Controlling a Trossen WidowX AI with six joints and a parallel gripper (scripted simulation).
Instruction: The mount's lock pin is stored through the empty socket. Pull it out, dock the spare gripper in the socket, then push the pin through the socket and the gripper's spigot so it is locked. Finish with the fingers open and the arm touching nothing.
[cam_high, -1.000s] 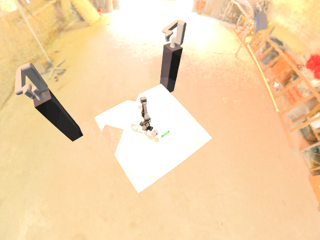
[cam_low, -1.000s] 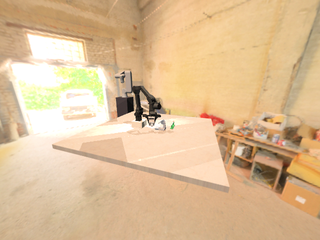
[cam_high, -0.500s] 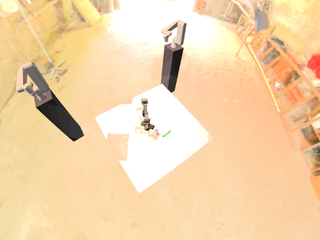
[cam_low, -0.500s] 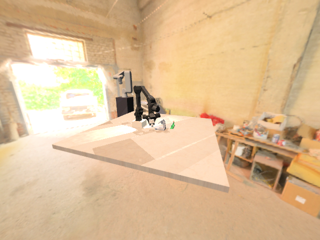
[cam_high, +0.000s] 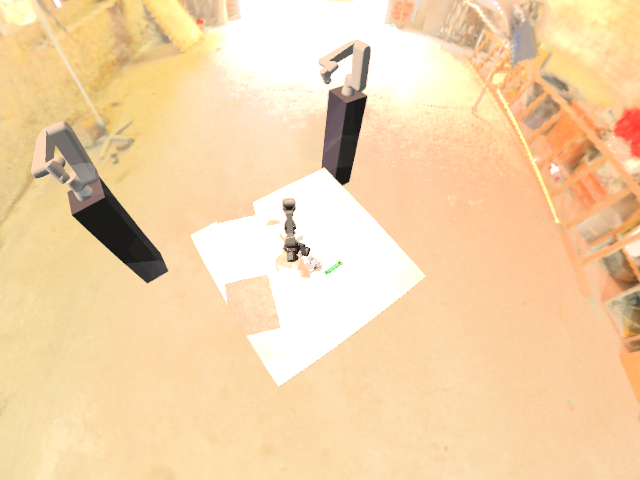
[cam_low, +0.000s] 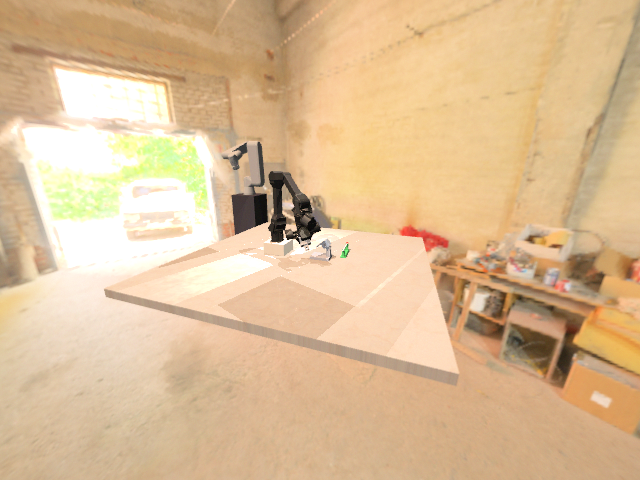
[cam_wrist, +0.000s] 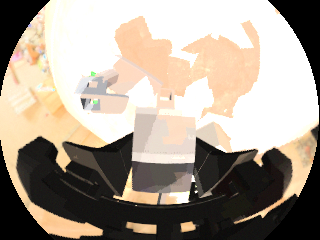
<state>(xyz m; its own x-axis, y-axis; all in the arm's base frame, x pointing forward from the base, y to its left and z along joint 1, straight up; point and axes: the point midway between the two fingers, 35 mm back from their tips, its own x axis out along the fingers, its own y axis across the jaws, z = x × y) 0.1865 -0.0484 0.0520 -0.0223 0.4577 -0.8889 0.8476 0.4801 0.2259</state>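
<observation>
Now: the grey mount 100 mm ahead of my gripper tip, 20 mm to the left of it and 40 mm below it. Round my gripper tip: green strip: 200 mm ahead, 130 mm to the left, 70 mm below; spare gripper: 10 mm to the right, 10 mm above.
</observation>
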